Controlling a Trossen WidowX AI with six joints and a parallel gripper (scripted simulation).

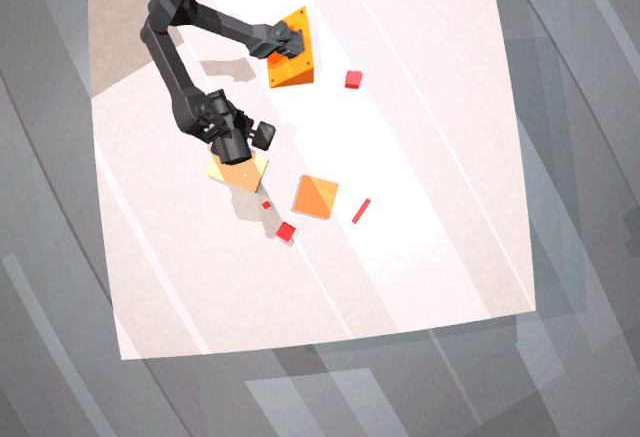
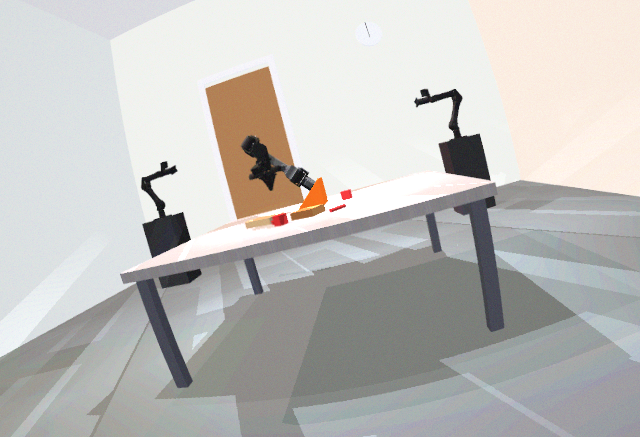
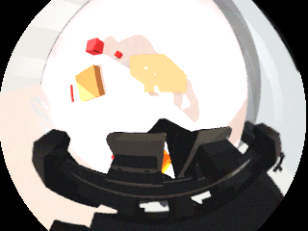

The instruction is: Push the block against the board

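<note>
The tiny red piece is 190 mm ahead of my gripper tip, 20 mm to the left of it and 120 mm below it. Also, from my gripper tip: orange square block: 190 mm ahead, 160 mm to the left, 120 mm below; then thin red stick: 250 mm ahead, 290 mm to the left, 130 mm below; then board: 70 mm ahead, 50 mm to the right, 120 mm below.
</note>
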